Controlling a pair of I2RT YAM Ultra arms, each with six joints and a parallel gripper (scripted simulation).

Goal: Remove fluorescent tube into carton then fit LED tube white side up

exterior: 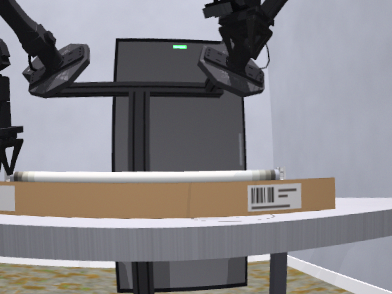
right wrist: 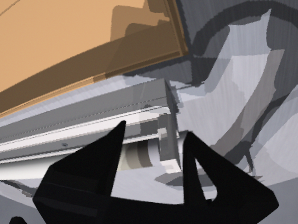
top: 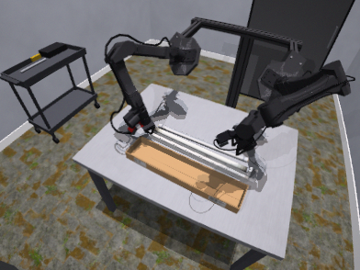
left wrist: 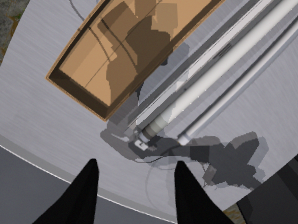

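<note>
Now: the old fluorescent tube 23 cm below my left hand, 20 cm to the right of it and 12 cm behind it. Round my left hand: light fixture (24 cm below, 20 cm to the right, 12 cm behind); carton (27 cm below, 21 cm to the right, 3 cm ahead); LED tube (28 cm below, 22 cm to the right, 22 cm behind).
Now: right hand 300 mm to the right of the old fluorescent tube, 30 mm past it and 10 mm above it. Also, from my right hand: light fixture (300 mm to the left, 30 mm below, 30 mm behind); carton (290 mm to the left, 120 mm ahead, 50 mm below); LED tube (280 mm to the left, 130 mm behind, 70 mm below).
</note>
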